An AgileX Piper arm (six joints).
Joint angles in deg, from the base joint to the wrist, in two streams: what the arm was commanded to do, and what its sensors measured. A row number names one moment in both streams.
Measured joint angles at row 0:
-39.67, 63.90, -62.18, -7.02, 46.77, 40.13
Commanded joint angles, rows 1 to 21:
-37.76, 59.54, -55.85, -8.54, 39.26, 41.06
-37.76, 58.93, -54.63, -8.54, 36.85, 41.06
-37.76, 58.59, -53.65, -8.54, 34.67, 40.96
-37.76, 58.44, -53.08, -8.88, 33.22, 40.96
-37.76, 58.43, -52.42, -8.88, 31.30, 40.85
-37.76, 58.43, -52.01, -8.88, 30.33, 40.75
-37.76, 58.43, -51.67, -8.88, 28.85, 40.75
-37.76, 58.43, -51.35, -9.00, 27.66, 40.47
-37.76, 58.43, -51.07, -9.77, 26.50, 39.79
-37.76, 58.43, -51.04, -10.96, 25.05, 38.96
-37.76, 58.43, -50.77, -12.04, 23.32, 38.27
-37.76, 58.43, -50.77, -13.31, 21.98, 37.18
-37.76, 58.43, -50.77, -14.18, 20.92, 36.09
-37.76, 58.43, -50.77, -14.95, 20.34, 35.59
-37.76, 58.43, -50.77, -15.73, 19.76, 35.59
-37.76, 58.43, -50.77, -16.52, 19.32, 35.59
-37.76, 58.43, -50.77, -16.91, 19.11, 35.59
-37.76, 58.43, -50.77, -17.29, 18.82, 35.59
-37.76, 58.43, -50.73, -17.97, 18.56, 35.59
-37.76, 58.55, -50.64, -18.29, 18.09, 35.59
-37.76, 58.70, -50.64, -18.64, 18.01, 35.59
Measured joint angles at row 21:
-38.05, 59.10, -51.04, -15.81, 19.63, 36.39
